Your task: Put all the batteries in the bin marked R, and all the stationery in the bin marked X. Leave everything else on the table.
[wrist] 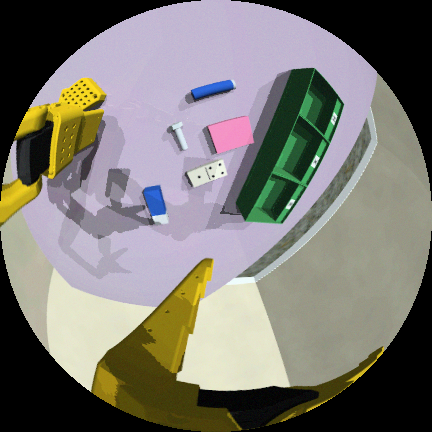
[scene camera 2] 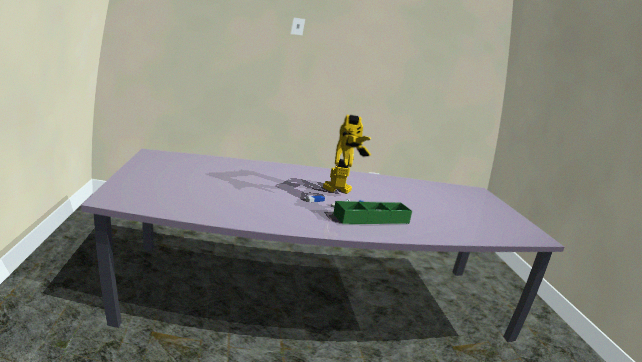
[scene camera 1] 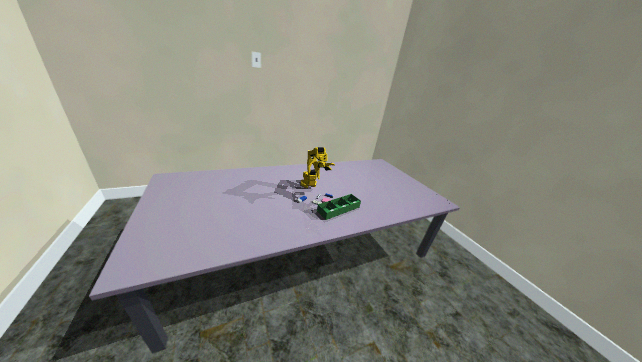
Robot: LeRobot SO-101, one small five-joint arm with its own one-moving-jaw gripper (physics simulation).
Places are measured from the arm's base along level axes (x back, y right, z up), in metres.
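Pixels of known places: end effector, tool point: (wrist: 212,266) (scene camera 2: 346,164) (scene camera 1: 319,178); arm's base, origin of the base link: (wrist: 85,115) (scene camera 2: 337,190) (scene camera 1: 309,185).
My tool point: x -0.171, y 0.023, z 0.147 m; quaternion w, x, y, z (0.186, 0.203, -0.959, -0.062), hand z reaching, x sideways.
For each thing: its middle in the pictures, then the offset to it from my tool point.
- blue cylinder with a pale end, body centre: (wrist: 213,87) (scene camera 1: 329,195) dx +0.020, dy -0.097, dz -0.140 m
- pink block, body centre: (wrist: 231,133) (scene camera 1: 326,200) dx -0.029, dy -0.056, dz -0.142 m
- green three-part bin tray, body centre: (wrist: 295,148) (scene camera 2: 373,212) (scene camera 1: 339,205) dx -0.115, dy -0.093, dz -0.123 m
- white eraser, body centre: (wrist: 156,205) (scene camera 2: 315,198) (scene camera 1: 301,199) dx +0.022, dy +0.083, dz -0.140 m
- R label, body centre: (wrist: 289,203) dx -0.164, dy -0.017, dz -0.105 m
- X label, body centre: (wrist: 314,161) dx -0.147, dy -0.099, dz -0.105 m
- white domino, body centre: (wrist: 206,172) dx -0.028, dy +0.007, dz -0.143 m
- pale bolt, body centre: (wrist: 179,135) dx +0.027, dy -0.026, dz -0.141 m
A blue cylinder with a pale end (wrist: 213,89) (scene camera 1: 328,195), seemingly a battery, lies on the table. A pink block (wrist: 231,134) (scene camera 1: 325,200), like a sticky-note pad, lies between it and the green three-part bin tray (wrist: 270,145) (scene camera 1: 341,209) (scene camera 2: 377,216). A blue and white eraser (wrist: 154,201) (scene camera 1: 303,198) (scene camera 2: 317,198) lies apart from the tray. In the wrist view the end compartment nearest the eraser bears the R label (wrist: 290,204) and the middle one the X label (wrist: 315,161). My gripper (scene camera 1: 330,167) (scene camera 2: 369,146) is fully open and empty, high above the table.
A white domino (wrist: 206,173) lies between the eraser and the pink block. A pale bolt (wrist: 179,136) lies left of the pink block in the wrist view. The arm's yellow base (scene camera 1: 309,180) (scene camera 2: 339,181) stands behind the objects in the scene views.
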